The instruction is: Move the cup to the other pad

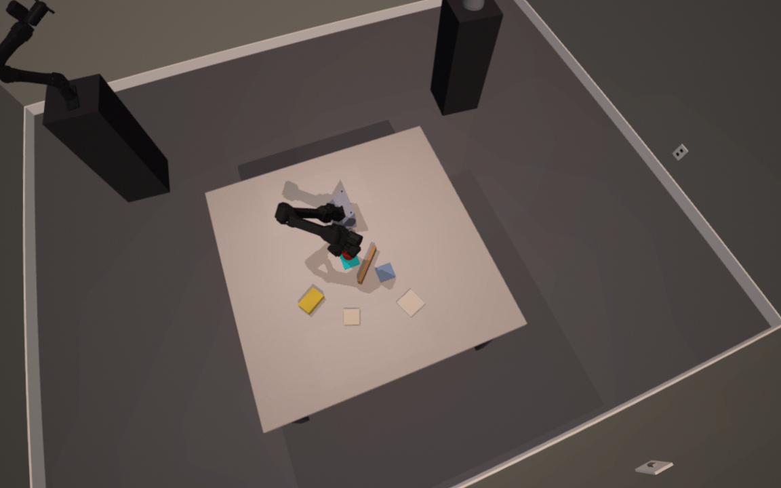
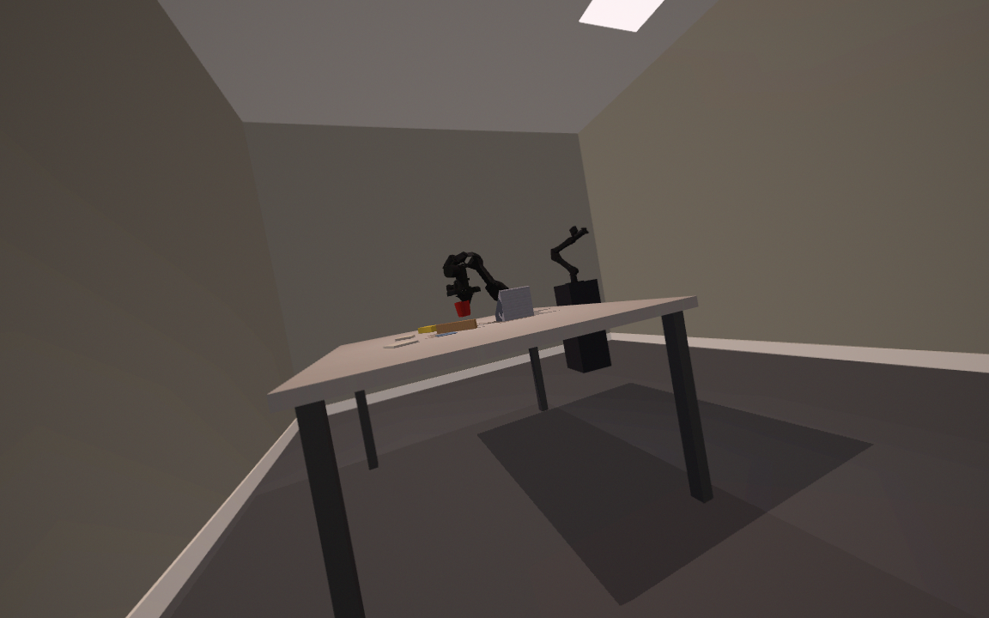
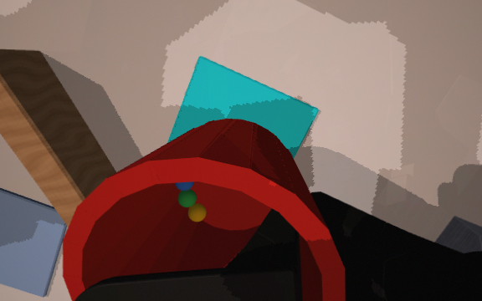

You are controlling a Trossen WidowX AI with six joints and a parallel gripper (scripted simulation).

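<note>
The teal pad is 10 cm below my gripper tip, 2 cm to the left of it and 2 cm ahead of it. From my gripper tip the other things lie so: yellow block (22 cm to the right, 19 cm ahead, 8 cm below); blue-grey pad (17 cm to the left, 14 cm ahead, 10 cm below); wooden bar (9 cm to the left, 8 cm below, 8 cm ahead).
</note>
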